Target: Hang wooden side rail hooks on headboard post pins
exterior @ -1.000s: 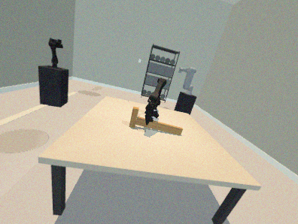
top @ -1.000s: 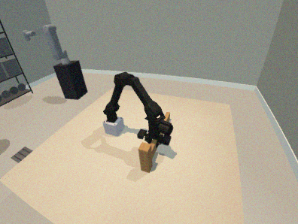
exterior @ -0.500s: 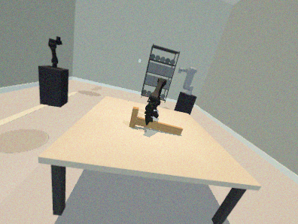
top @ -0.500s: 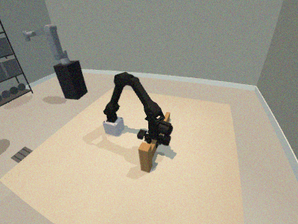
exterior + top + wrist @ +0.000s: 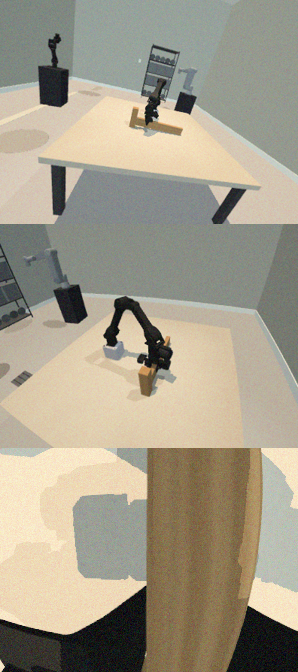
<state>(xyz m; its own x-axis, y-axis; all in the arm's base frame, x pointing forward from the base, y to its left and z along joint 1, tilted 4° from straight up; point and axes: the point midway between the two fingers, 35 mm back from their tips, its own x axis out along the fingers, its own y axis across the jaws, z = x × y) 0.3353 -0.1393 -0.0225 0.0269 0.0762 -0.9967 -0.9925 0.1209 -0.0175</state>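
The wooden headboard post lies 12 cm to the right of my gripper tip, 5 cm above it and 2 cm behind it.
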